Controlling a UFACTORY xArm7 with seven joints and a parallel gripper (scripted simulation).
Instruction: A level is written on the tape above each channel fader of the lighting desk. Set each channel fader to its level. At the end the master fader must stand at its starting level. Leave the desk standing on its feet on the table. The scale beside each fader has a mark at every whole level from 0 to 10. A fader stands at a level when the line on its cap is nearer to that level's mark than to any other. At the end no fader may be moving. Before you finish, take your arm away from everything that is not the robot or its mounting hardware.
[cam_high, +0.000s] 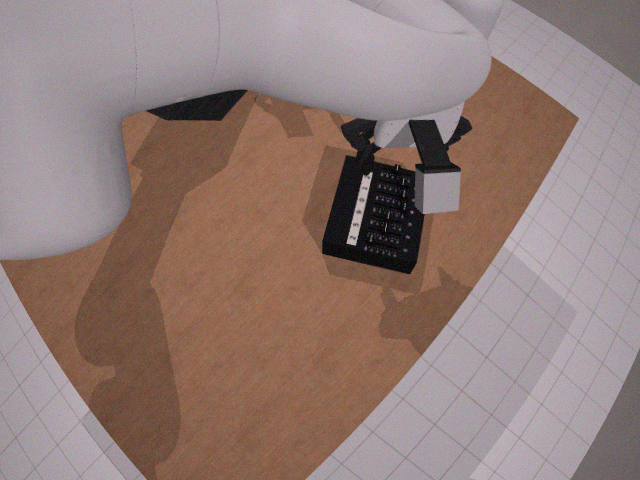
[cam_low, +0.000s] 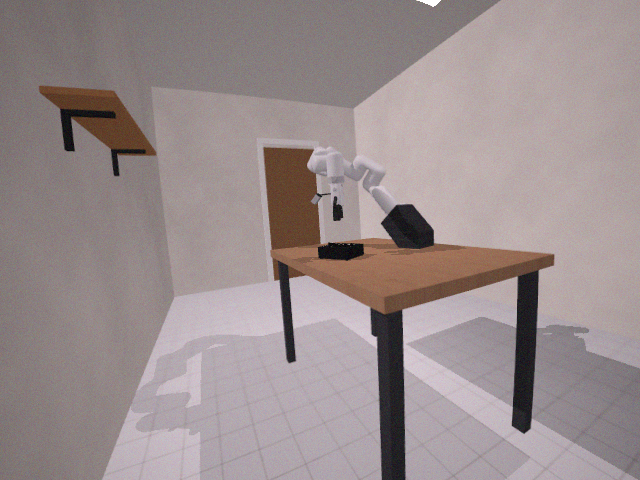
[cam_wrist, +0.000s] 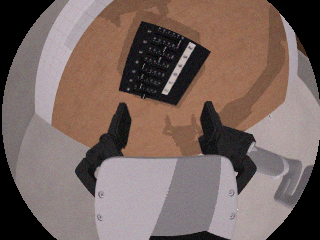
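Right now the fader is 3 cm ahead of my hand, 6 cm to the right of it and 12 cm below it. The rest, counted from my hand: master fader cap 3 cm behind, 6 cm to the left, 12 cm below; then channel fader cap 2 cm ahead, 1 cm to the right, 12 cm below.
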